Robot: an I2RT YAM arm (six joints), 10 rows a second.
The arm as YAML. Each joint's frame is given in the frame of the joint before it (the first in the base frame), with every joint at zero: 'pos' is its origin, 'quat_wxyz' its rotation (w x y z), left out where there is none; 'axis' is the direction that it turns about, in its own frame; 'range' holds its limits. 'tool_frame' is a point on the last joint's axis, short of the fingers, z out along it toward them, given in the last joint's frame.
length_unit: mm
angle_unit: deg
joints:
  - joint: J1
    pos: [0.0, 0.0, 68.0]
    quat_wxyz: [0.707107, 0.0, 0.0, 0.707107]
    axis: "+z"
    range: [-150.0, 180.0]
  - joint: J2
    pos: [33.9, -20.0, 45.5]
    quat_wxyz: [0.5, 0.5, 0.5, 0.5]
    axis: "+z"
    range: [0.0, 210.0]
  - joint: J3
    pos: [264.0, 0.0, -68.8]
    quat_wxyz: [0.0, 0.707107, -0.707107, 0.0]
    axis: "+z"
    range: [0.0, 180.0]
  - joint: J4
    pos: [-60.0, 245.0, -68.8]
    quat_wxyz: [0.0, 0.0, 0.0, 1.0]
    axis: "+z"
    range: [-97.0, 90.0]
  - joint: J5
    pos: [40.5, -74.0, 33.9]
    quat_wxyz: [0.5, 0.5, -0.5, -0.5]
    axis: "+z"
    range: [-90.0, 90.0]
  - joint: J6
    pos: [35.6, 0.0, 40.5]
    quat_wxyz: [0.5, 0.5, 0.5, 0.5]
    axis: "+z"
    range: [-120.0, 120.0]
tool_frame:
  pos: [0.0, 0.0, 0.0]
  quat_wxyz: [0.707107, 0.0, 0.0, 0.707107]
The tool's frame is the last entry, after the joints.
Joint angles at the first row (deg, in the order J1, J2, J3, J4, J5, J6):
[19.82 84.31 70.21 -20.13 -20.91 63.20]
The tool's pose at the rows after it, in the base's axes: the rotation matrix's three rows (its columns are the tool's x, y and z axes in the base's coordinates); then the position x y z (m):
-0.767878 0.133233 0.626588; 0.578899 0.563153 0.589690; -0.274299 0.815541 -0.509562; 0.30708 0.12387 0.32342
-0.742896 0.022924 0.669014; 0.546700 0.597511 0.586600; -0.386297 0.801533 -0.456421; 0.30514 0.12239 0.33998
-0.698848 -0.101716 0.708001; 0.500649 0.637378 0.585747; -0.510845 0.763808 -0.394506; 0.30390 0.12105 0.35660
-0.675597 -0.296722 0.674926; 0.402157 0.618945 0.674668; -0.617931 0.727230 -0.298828; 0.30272 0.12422 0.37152
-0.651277 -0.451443 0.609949; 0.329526 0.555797 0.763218; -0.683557 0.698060 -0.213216; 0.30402 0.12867 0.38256
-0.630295 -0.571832 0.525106; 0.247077 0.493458 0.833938; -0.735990 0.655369 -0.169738; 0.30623 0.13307 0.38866
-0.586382 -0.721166 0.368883; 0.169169 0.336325 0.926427; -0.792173 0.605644 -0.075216; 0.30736 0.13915 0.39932
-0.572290 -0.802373 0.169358; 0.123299 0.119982 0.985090; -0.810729 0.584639 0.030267; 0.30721 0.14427 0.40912
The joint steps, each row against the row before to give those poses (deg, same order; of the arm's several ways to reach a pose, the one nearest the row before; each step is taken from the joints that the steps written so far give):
[0.04 -1.18 0.54 -0.32 0.93 -4.22]
[-0.02 -1.27 1.23 1.47 1.03 -4.85]
[-0.07 -1.00 1.32 2.01 0.79 -6.00]
[0.01 -0.43 0.78 4.23 -5.83 -6.49]
[0.00 0.51 0.92 4.31 -6.80 -3.51]
[0.00 1.12 1.40 1.76 -6.59 -4.01]
[0.06 1.29 1.08 6.05 -10.88 -1.57]
[0.09 1.38 -0.34 11.70 -12.01 6.29]

